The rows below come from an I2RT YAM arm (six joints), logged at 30 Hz.
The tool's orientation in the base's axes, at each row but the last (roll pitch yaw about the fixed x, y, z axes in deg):
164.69 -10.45 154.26
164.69 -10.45 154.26
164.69 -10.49 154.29
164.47 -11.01 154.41
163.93 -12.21 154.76
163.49 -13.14 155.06
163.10 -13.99 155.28
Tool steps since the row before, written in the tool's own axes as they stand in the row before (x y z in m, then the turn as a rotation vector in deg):
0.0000 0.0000 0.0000 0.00 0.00 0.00
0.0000 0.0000 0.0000 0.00 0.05 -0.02
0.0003 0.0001 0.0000 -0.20 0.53 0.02
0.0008 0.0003 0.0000 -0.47 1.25 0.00
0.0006 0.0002 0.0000 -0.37 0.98 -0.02
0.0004 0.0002 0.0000 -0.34 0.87 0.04
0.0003 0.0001 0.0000 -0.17 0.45 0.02
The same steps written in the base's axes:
0.0000 0.0000 0.0000 0.00 0.00 0.00
0.0000 0.0000 0.0000 0.02 0.04 0.03
-0.0002 0.0002 0.0001 0.42 0.37 0.08
-0.0006 0.0006 0.0002 0.99 0.86 0.24
-0.0004 0.0004 0.0002 0.78 0.67 0.21
-0.0003 0.0003 0.0001 0.70 0.61 0.13
-0.0002 0.0002 0.0001 0.36 0.32 0.07

